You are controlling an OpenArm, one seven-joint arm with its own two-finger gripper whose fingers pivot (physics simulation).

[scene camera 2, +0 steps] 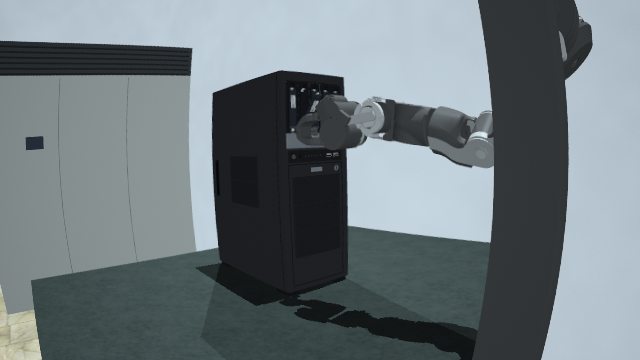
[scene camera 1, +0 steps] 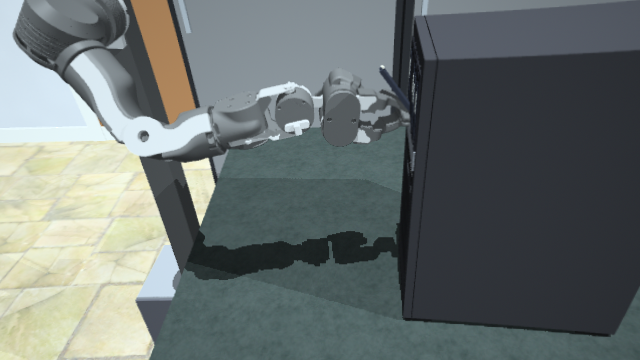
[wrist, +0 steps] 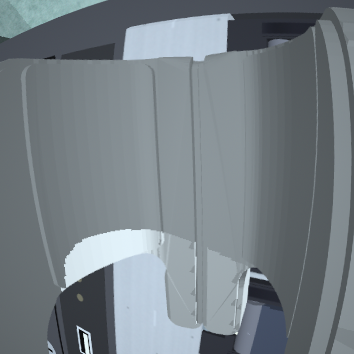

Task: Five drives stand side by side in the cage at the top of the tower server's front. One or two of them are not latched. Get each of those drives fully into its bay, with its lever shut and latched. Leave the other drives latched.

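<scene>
The tower server [scene camera 1: 520, 190] [scene camera 2: 250, 135] stands upright, its cage of drives at the top of the front. One dark lever [scene camera 1: 394, 85] stands tilted out from the cage, its free end up and away from the front. The leftmost drive [scene camera 2: 293, 107] in the second scene view has its lever flat and upright. The other drives are partly hidden behind the gripper, and their latches cannot be told. My gripper [scene camera 1: 407, 120] [wrist: 216, 198] is shut and empty, its fingertips together close to the cage's lower front, below the lever's free end. In the second scene view the hand covers the fingertips.
A pale strip [scene camera 2: 299, 141] [wrist: 142, 305] runs below the cage, with a port panel [scene camera 2: 315, 156] [wrist: 95, 310] under it. The server stands on a dark green table top [scene camera 1: 300, 210] [scene camera 2: 125, 310]. A dark post [scene camera 2: 530, 200] rises at the right of the second scene view. Grey cabinets [scene camera 2: 100, 165] stand behind.
</scene>
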